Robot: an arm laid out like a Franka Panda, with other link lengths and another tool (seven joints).
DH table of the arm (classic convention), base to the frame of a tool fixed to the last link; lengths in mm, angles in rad. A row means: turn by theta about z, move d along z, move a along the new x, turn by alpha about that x. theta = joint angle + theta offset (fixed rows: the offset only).
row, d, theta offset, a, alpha
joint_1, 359.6, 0, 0, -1.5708
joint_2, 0, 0, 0, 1.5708
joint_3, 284.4, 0, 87.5, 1.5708
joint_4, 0, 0, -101.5, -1.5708
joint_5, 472.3, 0, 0, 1.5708
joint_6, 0, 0, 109.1, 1.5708
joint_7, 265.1, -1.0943, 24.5, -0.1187
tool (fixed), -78.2, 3.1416, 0, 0
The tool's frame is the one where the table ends.
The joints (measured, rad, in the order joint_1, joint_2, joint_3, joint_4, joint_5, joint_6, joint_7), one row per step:
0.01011, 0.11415, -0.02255, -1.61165, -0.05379, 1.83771, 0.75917
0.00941, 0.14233, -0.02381, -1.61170, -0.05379, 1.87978, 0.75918
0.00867, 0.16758, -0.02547, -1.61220, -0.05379, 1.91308, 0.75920
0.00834, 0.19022, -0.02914, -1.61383, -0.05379, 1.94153, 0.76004
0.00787, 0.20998, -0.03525, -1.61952, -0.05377, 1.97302, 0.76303
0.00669, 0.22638, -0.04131, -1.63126, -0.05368, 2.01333, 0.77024
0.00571, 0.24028, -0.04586, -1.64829, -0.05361, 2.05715, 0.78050
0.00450, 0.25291, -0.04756, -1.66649, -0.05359, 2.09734, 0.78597
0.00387, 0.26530, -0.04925, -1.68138, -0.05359, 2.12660, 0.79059
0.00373, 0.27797, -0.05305, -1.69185, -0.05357, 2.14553, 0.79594
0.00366, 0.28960, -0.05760, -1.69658, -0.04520, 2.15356, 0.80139
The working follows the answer.
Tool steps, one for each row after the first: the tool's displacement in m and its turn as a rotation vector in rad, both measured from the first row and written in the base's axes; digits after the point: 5 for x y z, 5 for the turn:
0.01056, -0.00110, -0.01502, -0.00061, -0.01378, 0.00039
0.01876, -0.00261, -0.02960, -0.00125, -0.02128, -0.00012
0.02532, -0.00538, -0.04377, -0.00217, -0.02546, -0.00327
0.03106, -0.01013, -0.05792, -0.00339, -0.03163, -0.01087
0.03651, -0.01547, -0.07195, -0.00406, -0.04417, -0.02280
0.04090, -0.01959, -0.08684, -0.00390, -0.05761, -0.03585
0.04384, -0.02167, -0.10204, -0.00360, -0.06724, -0.04184
0.04532, -0.02334, -0.11667, -0.00345, -0.06946, -0.04701
0.04584, -0.02634, -0.13034, -0.00394, -0.06558, -0.05500
0.04587, -0.02922, -0.14118, 0.00271, -0.05780, -0.06791

Tool pose at each row, in the base's axes (x y z in m, rotation vector in rad; rounded; the steps above come from the unrounded poses):
0.75090, -0.00001, 0.48702, -0.49262, 2.96702, -0.28795
0.76145, -0.00111, 0.47200, -0.48929, 2.95356, -0.29103
0.76966, -0.00262, 0.45741, -0.48644, 2.94647, -0.29322
0.77622, -0.00539, 0.44324, -0.48076, 2.94344, -0.29556
0.78196, -0.01014, 0.42910, -0.46804, 2.93991, -0.29907
0.78741, -0.01548, 0.41506, -0.44723, 2.93149, -0.30316
0.79179, -0.01960, 0.40018, -0.42455, 2.92239, -0.30620
0.79474, -0.02168, 0.38497, -0.41324, 2.91478, -0.30777
0.79622, -0.02336, 0.37034, -0.40513, 2.91413, -0.30837
0.79674, -0.02635, 0.35668, -0.39461, 2.92022, -0.30926
0.79677, -0.02923, 0.34584, -0.37713, 2.93146, -0.29951

